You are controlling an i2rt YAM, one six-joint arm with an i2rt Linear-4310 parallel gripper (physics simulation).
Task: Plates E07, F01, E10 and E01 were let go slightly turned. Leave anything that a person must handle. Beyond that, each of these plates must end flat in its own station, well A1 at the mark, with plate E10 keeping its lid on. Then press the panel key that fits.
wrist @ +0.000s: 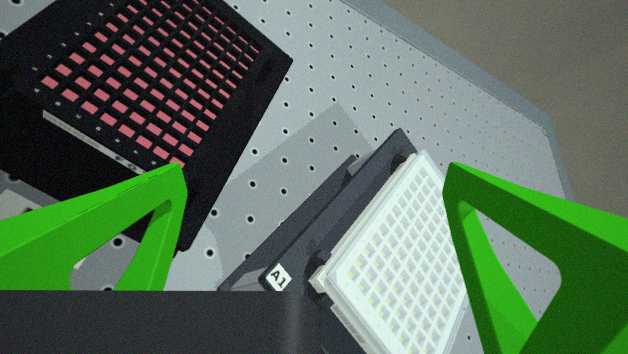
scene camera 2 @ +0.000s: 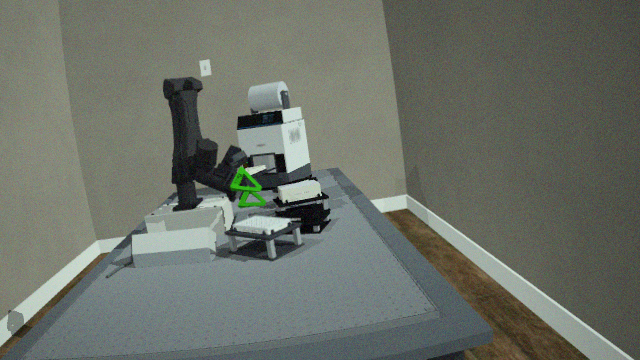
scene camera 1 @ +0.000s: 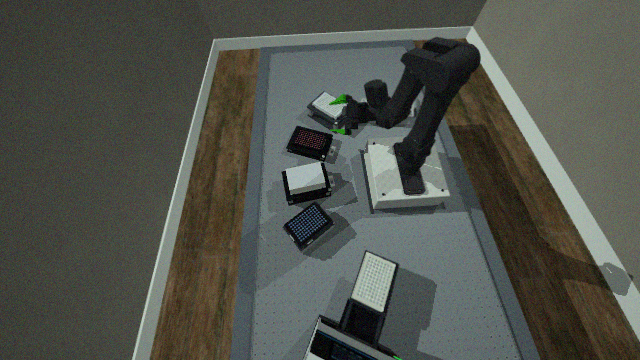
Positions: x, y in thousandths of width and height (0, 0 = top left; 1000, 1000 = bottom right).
The gripper (scene camera 2: 412, 546) is open and holds nothing. Also in view: a clear lid (wrist: 633, 784). Also in view: a red-welled plate (wrist: 221, 261), a blue-welled plate (scene camera 1: 480, 621), a white plate (scene camera 1: 587, 768) and a white plate (scene camera 1: 477, 496).
The gripper also shows in the wrist view (wrist: 501, 501). The wrist view misses the blue-welled plate: it is out of frame.
